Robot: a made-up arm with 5 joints.
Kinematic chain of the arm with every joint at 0, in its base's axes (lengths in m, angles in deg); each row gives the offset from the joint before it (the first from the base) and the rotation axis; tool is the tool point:
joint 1: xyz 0 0 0.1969 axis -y
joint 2: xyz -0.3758 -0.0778 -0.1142 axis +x
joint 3: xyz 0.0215 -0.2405 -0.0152 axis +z
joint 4: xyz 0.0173 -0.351 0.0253 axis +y
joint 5: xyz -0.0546 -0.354 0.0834 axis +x
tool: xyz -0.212 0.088 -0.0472
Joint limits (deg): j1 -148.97..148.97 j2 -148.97..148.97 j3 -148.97..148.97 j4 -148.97..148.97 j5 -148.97..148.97
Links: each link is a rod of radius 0.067 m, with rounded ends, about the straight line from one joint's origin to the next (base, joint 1, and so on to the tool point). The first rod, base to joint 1, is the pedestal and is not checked.
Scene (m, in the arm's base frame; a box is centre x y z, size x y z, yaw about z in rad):
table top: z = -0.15
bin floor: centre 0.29 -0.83 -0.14 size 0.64 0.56 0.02 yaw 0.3
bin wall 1: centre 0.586 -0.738 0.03 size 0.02 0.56 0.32 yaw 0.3
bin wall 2: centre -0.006 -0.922 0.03 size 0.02 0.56 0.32 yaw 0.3
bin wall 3: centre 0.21 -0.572 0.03 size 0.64 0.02 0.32 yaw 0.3
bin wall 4: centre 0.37 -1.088 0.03 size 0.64 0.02 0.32 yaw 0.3
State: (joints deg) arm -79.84 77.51 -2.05 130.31 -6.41
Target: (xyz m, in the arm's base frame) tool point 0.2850 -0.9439 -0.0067
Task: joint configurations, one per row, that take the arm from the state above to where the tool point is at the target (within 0.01 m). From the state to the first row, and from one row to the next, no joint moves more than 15 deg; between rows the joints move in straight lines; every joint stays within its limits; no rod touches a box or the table.
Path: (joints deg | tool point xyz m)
1: -89.72 64.60 -1.20 129.90 -15.06 | -0.8191 -0.6391 0.3607
2: -99.59 51.69 -0.34 129.48 -23.71 | -0.6393 -0.7934 0.4749
3: -109.47 38.77 0.51 129.07 -32.36 | -0.4194 -0.9128 0.5211
4: -119.34 25.86 1.37 128.65 -41.00 | -0.1882 -0.9907 0.4889
5: -129.22 12.95 2.22 128.24 -49.65 | 0.0238 -1.0230 0.3799
6: -139.09 0.04 3.07 127.82 -58.30 | 0.1886 -1.0074 0.2071
7: -148.97 -12.88 3.93 127.41 -66.95 | 0.2850 -0.9439 -0.0068

